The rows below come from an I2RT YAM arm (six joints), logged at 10 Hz.
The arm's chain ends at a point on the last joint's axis. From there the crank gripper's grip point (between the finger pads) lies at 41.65 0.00 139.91 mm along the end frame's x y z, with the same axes.
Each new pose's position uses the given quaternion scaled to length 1; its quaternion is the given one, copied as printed.
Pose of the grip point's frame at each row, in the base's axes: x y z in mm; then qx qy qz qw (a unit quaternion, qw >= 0):
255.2 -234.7 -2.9 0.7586 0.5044 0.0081 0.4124
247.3 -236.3 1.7 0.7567 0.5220 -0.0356 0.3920
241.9 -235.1 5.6 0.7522 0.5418 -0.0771 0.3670
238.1 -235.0 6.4 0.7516 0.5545 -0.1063 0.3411
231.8 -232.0 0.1 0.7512 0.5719 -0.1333 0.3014
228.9 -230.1 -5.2 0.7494 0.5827 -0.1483 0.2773
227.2 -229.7 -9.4 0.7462 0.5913 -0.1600 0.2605
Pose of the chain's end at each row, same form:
174.8 -180.5 106.2 0.7586 0.5044 0.0081 0.4124
178.7 -179.8 117.5 0.7567 0.5220 -0.0356 0.3920
185.8 -177.8 127.6 0.7522 0.5418 -0.0771 0.3670
192.4 -178.5 133.0 0.7516 0.5545 -0.1063 0.3411
198.7 -179.8 132.3 0.7512 0.5719 -0.1333 0.3014
203.2 -180.7 129.8 0.7494 0.5827 -0.1483 0.2773
207.1 -182.1 127.1 0.7462 0.5913 -0.1600 0.2605

